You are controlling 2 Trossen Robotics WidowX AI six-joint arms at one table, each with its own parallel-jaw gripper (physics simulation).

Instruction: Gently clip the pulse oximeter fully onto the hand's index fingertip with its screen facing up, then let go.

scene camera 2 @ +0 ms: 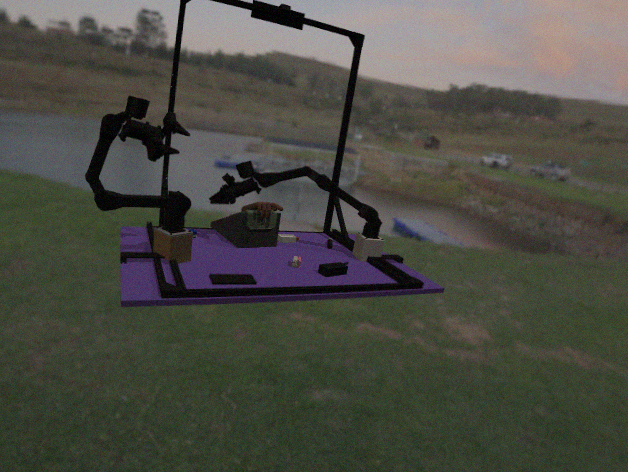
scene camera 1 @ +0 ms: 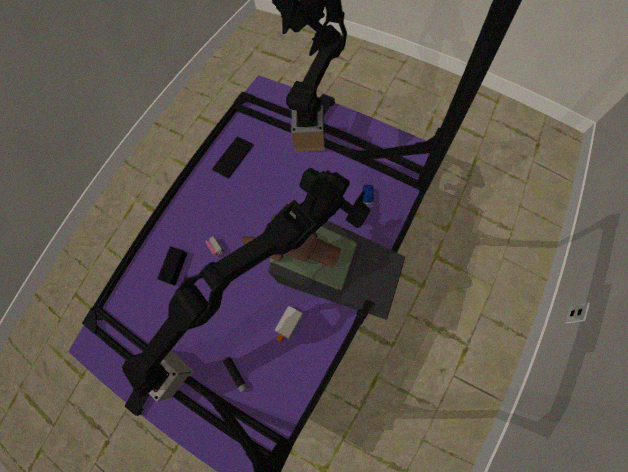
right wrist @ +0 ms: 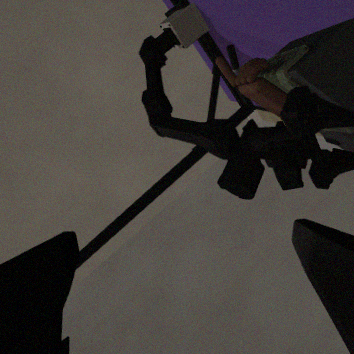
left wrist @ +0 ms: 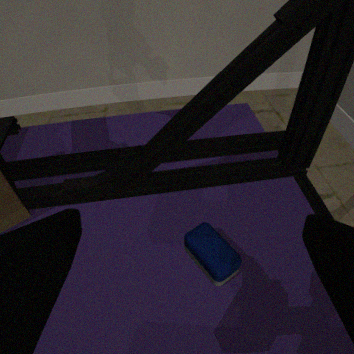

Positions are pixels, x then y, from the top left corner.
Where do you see a dark grey plate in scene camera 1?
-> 375,270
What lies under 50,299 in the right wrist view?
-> My right gripper.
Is my left gripper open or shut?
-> Open.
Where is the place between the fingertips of my right gripper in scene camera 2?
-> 184,143
